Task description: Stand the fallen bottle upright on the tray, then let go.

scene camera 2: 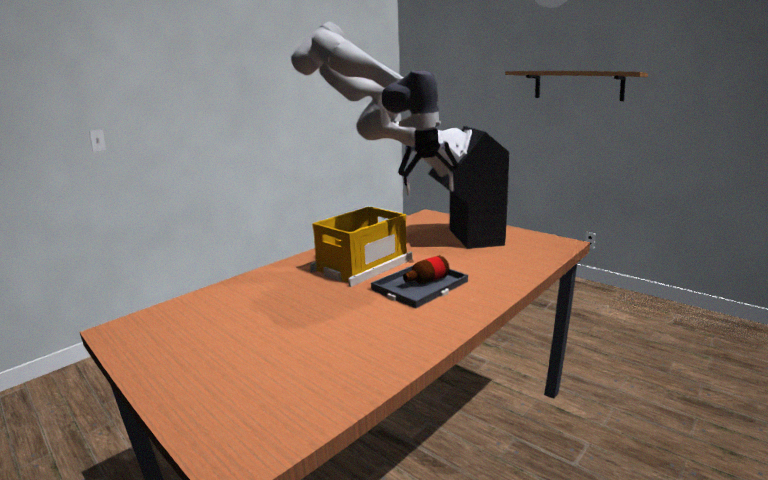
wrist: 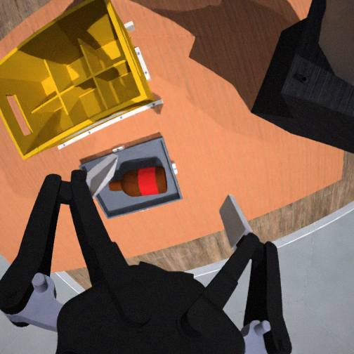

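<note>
A brown bottle with a red label (scene camera 2: 428, 270) (wrist: 145, 181) lies on its side in the dark grey tray (scene camera 2: 417, 301) (wrist: 172, 199). In the scene view its neck points left, toward the near left side of the tray; in the wrist view the neck points left. My gripper (scene camera 2: 429, 189) (wrist: 171, 184) is wide open and empty, high above the table and apart from the bottle. In the wrist view the left fingertip overlaps the tray's left edge, and the right fingertip shows beyond the tray's right side.
A yellow divided crate (scene camera 2: 334, 257) (wrist: 90, 90) stands beside the tray, with white strips (scene camera 2: 380, 268) (wrist: 112, 122) along its base. The black robot pedestal (scene camera 2: 481, 198) (wrist: 310, 100) stands at the table's far end. A wall shelf (scene camera 2: 576, 73) hangs on the back wall.
</note>
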